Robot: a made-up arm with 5 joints.
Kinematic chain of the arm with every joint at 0, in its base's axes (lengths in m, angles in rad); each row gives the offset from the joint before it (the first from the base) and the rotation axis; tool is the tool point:
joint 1: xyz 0 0 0.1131 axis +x
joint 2: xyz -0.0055 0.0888 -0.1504 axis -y
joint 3: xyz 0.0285 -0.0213 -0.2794 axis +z
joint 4: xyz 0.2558 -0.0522 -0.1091 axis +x
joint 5: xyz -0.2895 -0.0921 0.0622 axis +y
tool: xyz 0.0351 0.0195 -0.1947
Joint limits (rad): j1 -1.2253..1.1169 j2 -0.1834..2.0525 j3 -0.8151..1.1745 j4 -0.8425..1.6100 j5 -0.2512..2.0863
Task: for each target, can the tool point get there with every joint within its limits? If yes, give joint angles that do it. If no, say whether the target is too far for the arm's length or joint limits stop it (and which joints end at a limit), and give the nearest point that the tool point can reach.
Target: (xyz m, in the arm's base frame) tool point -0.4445 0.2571 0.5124
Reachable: no: joint limits stop it (at a limit: joint 1, joint 2, joint 3, joint 5) | nearest point -0.2123 0.4040 0.1247 | short by 0.475 m
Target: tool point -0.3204 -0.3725 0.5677
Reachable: no: joint limits stop it (at a limit: joint 1, joint 2, joint 5) | nearest point -0.1602 -0.4615 0.1361 | short by 0.469 m
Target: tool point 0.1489 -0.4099 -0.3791
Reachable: yes | joints -0.6711 0.4208 0.8365 1.0308 0.6296
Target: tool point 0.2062 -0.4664 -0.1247
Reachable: yes | joints -0.8911 0.9503 0.1946 0.4074 1.6253
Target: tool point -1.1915 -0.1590 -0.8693
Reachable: no: too far | nearest point -0.3392 -0.0911 -0.4497 | short by 0.952 m
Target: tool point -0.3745 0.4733 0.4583
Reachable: no: joint limits stop it (at a limit: joint 1, joint 2, joint 3, joint 4) | nearest point -0.1895 0.4387 0.1433 | short by 0.367 m
